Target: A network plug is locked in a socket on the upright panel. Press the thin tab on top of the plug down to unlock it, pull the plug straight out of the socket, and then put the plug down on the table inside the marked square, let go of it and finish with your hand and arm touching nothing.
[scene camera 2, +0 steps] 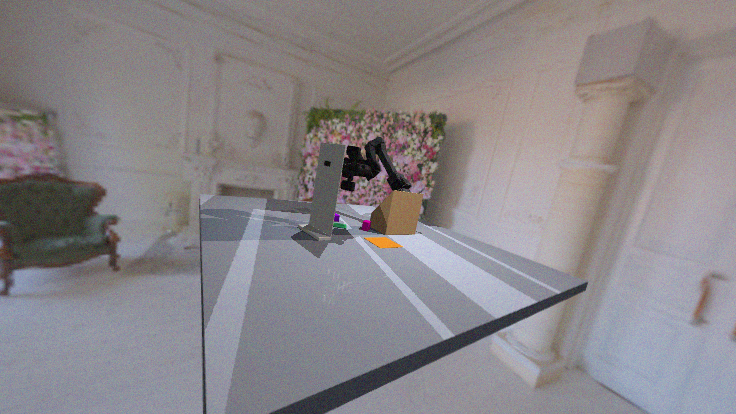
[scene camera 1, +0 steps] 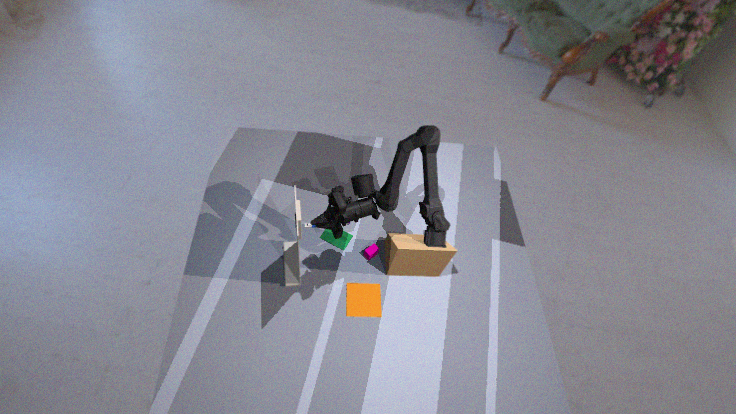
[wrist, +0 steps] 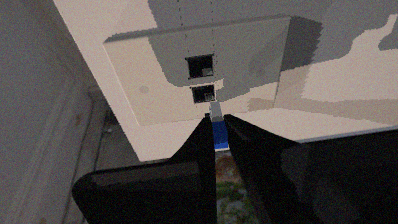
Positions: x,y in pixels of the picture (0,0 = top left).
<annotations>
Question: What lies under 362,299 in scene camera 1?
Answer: An orange marked square.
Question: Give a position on an upright beige panel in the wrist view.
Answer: At 298,76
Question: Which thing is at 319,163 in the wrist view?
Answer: My gripper.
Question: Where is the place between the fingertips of my gripper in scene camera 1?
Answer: At 310,224
</annotations>
